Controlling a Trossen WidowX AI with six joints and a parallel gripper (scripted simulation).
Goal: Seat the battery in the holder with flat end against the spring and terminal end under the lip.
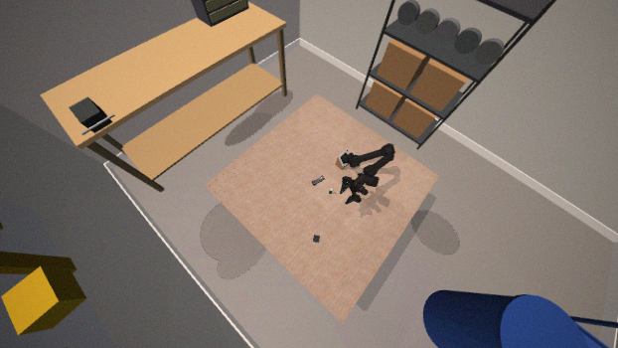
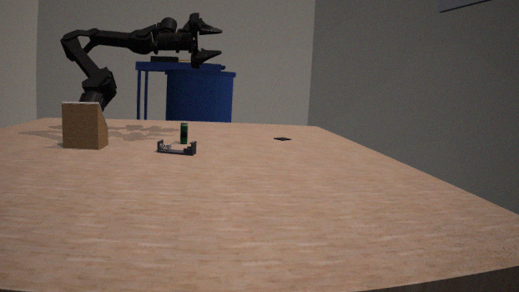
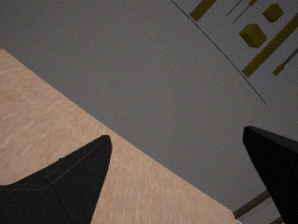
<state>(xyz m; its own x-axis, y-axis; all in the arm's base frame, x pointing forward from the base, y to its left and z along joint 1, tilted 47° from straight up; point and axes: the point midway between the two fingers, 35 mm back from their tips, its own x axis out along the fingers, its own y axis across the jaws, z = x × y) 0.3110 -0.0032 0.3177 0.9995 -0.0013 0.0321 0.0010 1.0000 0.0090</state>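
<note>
The battery lies 28 cm below my gripper tip, 13 cm to the right of it and 9 cm behind it. Round my gripper tip: small dark square: 31 cm below, 22 cm ahead, 3 cm to the left.
</note>
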